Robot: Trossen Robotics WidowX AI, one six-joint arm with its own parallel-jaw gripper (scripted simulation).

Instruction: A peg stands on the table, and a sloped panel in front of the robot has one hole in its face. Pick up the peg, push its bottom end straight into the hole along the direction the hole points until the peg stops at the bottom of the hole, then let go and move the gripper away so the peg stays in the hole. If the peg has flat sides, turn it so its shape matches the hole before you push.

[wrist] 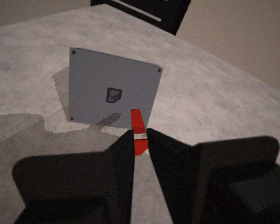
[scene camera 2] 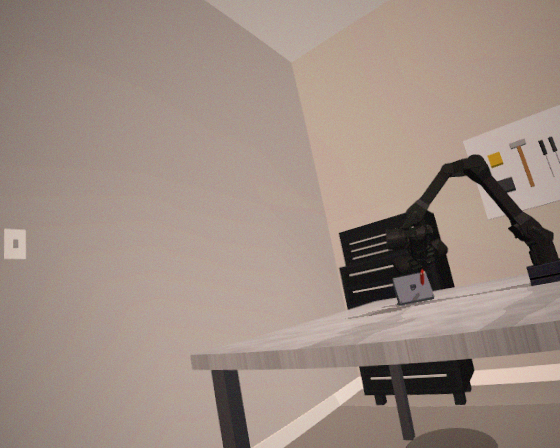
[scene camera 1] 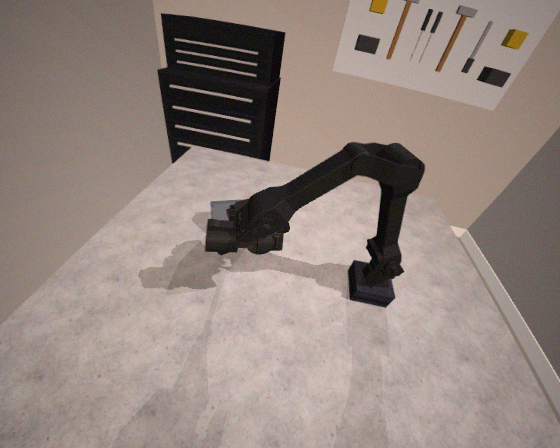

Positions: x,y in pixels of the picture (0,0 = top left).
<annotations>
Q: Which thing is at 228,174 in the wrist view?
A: My gripper.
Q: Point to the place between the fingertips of my gripper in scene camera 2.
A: At 421,271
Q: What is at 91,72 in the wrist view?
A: A grey sloped panel.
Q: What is my gripper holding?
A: A red peg.
</annotations>
